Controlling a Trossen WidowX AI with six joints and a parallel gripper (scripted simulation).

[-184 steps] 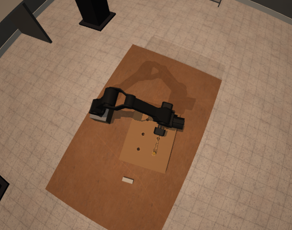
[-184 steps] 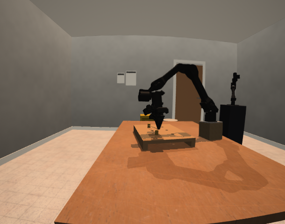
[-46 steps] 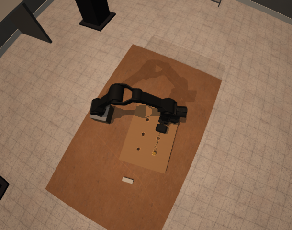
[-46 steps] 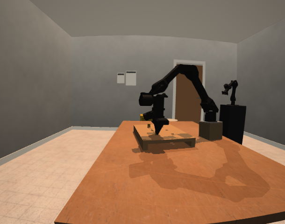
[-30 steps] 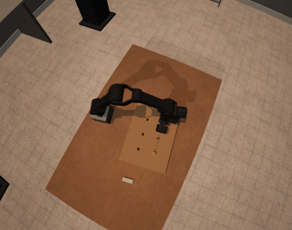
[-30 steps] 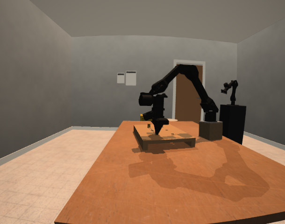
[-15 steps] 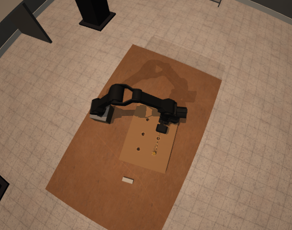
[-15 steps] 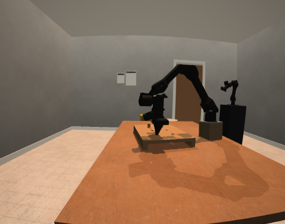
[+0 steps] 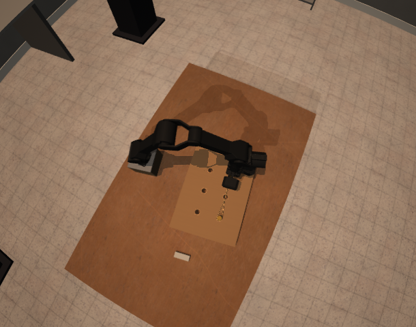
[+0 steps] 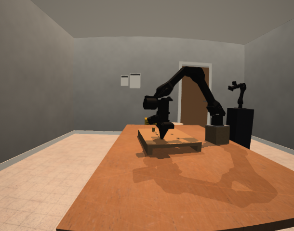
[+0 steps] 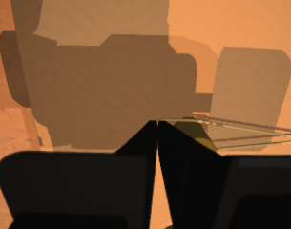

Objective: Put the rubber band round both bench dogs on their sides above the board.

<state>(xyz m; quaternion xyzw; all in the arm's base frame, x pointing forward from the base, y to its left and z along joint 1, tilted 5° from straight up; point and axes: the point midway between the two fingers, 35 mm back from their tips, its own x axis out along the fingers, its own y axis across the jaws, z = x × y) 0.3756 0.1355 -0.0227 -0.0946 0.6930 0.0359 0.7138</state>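
Right now the wooden board is 12 cm to the right of my hand, 6 cm below it and 3 cm behind it. Round my hand: small white block 42 cm to the right, 8 cm below, 3 cm behind.
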